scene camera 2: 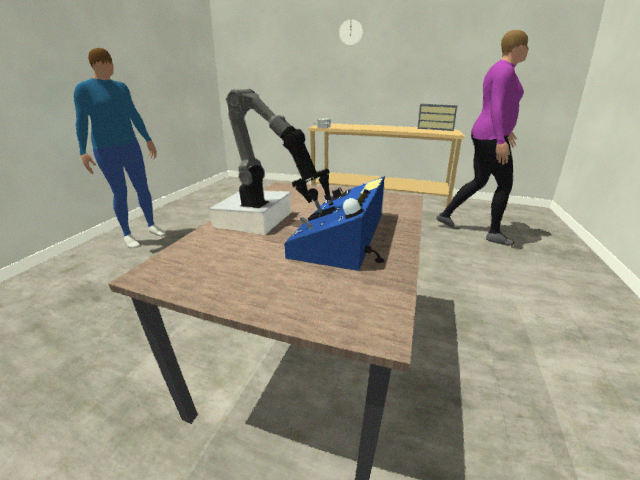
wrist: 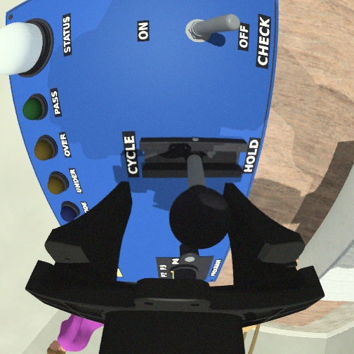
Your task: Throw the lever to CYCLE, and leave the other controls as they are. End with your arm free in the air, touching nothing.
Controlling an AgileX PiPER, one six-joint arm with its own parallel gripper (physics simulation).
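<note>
The lever (scene camera 2: pixel 317 205) (wrist: pixel 196 172), a grey shaft with a black ball knob, rises from a black slot in the blue sloped console (scene camera 2: pixel 323 250) (wrist: pixel 165 90). In the wrist view its shaft stands near the middle of the slot, between the CYCLE label (wrist: pixel 130 154) on the left and the HOLD label (wrist: pixel 251 155) on the right. My gripper (scene camera 2: pixel 320 199) (wrist: pixel 176 192) is open, with its fingers on either side of the knob. The right finger is against or very close to the knob; a gap shows at the left finger. Contact is hard to tell.
The CHECK toggle (scene camera 2: pixel 306 222) (wrist: pixel 215 25) leans toward OFF. The white STATUS dome (scene camera 2: pixel 351 206) (wrist: pixel 20 48) and a row of coloured lamps are on the console. The PROGRAM selector (wrist: pixel 186 271) is beyond the lever. Two people stand beyond the table (scene camera 2: pixel 248 289).
</note>
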